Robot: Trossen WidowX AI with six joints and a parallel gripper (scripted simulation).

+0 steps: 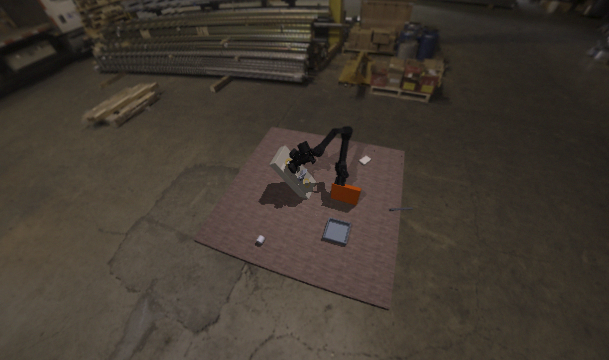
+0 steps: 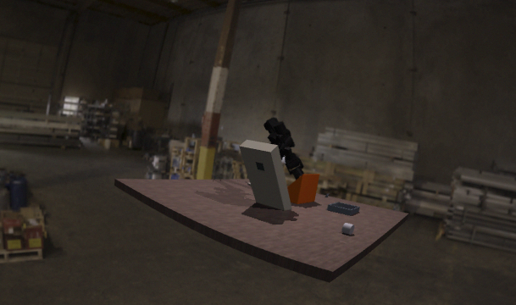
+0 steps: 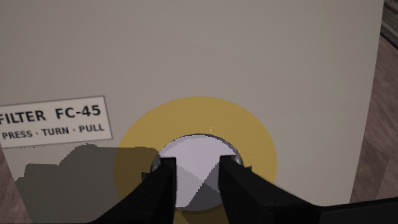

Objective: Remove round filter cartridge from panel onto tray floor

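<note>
The beige service panel lies 4 cm behind my gripper tip and 8 cm below it. Also, from my gripper tip: round filter cartridge: 1 cm ahead, 1 cm below; flat white piece: 50 cm behind, 43 cm to the right, 22 cm below; blue-grey tray: 44 cm behind, 28 cm to the left, 22 cm below.
</note>
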